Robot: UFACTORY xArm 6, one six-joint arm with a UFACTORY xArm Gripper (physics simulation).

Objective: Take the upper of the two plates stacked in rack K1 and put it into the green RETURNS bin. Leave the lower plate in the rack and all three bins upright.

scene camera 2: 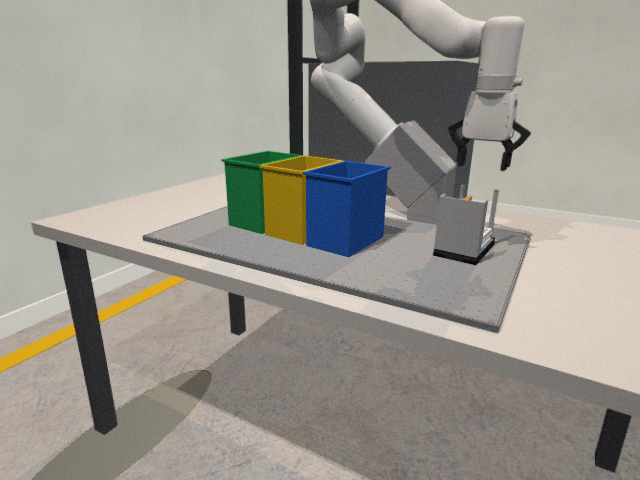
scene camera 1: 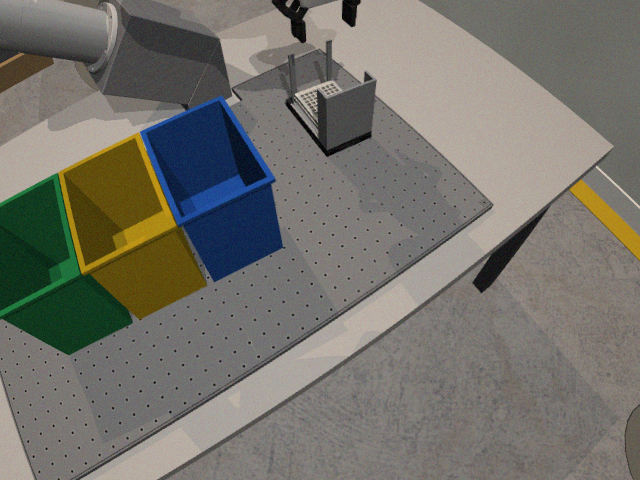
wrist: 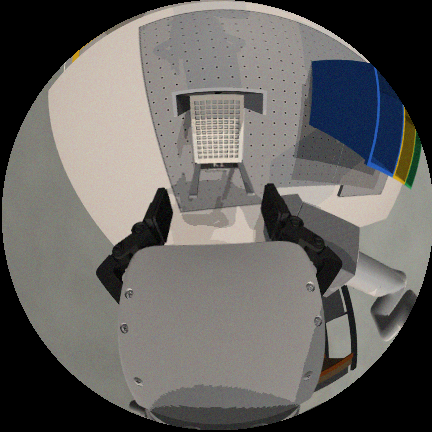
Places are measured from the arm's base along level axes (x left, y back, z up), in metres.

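Where they show: gripper, between the fingertips: (scene camera 2: 481, 167) (scene camera 1: 324, 30) (wrist: 215, 197); arm's base, origin of its link: (scene camera 2: 389, 140) (scene camera 1: 102, 38) (wrist: 344, 263).
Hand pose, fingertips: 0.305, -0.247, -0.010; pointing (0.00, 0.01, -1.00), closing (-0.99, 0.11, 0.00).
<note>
Things, the pixels of their top centre, and the offset from my fingertips, as dx, dy, dz.
- Rack K1, centre of its top: (wrist: 221, 154) (scene camera 1: 326, 63) (scene camera 2: 472, 192) -0.010, -0.018, -0.053
- upper plate, centre of its top: (wrist: 217, 129) (scene camera 1: 330, 105) -0.010, -0.028, -0.146
- green bin, centre of its top: (scene camera 1: 25, 240) (scene camera 2: 263, 157) -0.540, -0.073, -0.013
- blue bin, centre of its top: (scene camera 1: 201, 152) (wrist: 392, 125) (scene camera 2: 348, 169) -0.279, -0.105, -0.013
- yellow bin, centre of its top: (scene camera 1: 110, 196) (scene camera 2: 303, 162) -0.410, -0.089, -0.013
Rack K1 (scene camera 1: 348, 116) (scene camera 2: 460, 224) (wrist: 254, 104) stands upright on the perforated board. The upper plate (scene camera 1: 325, 88) (wrist: 217, 127), pale with a grid of wells, lies in it between the tall panel and two thin posts. Pale stacked edges show low at the rack's open side in scene camera 2; the lower plate is mostly hidden. My gripper (scene camera 1: 325, 29) (scene camera 2: 483, 165) (wrist: 215, 197) is open and empty, pointing down, above the rack and towards its post side. The green bin (scene camera 1: 67, 320) (scene camera 2: 245, 196) (wrist: 414, 167) stands upright at the far end of the bin row.
The blue bin (scene camera 1: 237, 232) (scene camera 2: 330, 211) (wrist: 345, 100) stands upright nearest the rack, with the yellow bin (scene camera 1: 149, 279) (scene camera 2: 284, 204) between it and the green one. A grey angular block (scene camera 1: 165, 56) (scene camera 2: 408, 165) (wrist: 330, 235) at the arm is behind the bins and rack.
</note>
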